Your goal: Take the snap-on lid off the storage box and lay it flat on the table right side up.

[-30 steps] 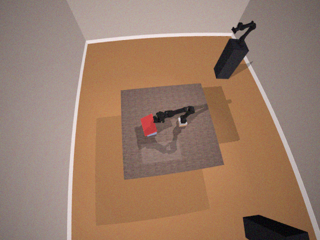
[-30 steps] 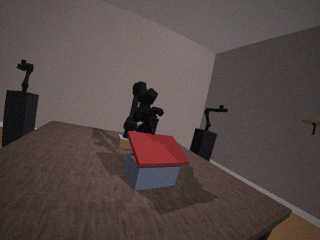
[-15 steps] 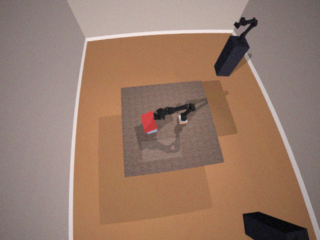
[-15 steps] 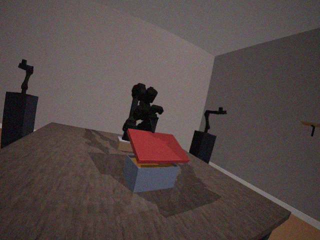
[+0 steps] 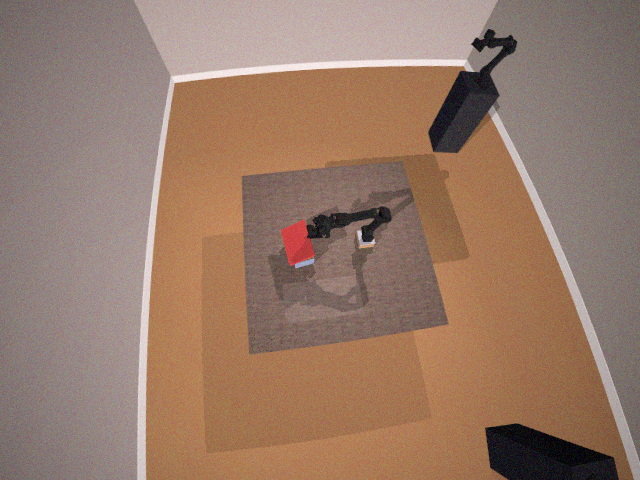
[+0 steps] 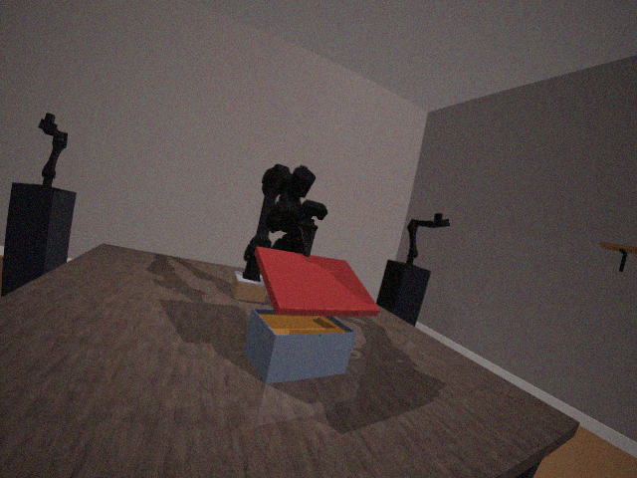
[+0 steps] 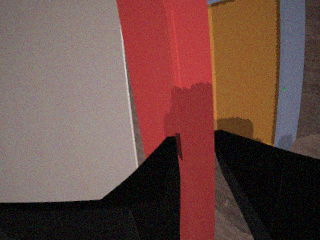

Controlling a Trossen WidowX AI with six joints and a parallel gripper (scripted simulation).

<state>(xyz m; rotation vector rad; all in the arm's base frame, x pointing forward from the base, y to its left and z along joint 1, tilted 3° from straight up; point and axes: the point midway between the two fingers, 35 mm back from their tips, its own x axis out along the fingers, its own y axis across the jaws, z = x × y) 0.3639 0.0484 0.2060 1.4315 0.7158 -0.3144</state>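
Now: the lid 7 cm ahead of my gripper tip, 3 cm below it and 2 cm to the left of it. Also, from my gripper tip: blue-grey storage box (18 cm below, 5 cm ahead, 1 cm to the left).
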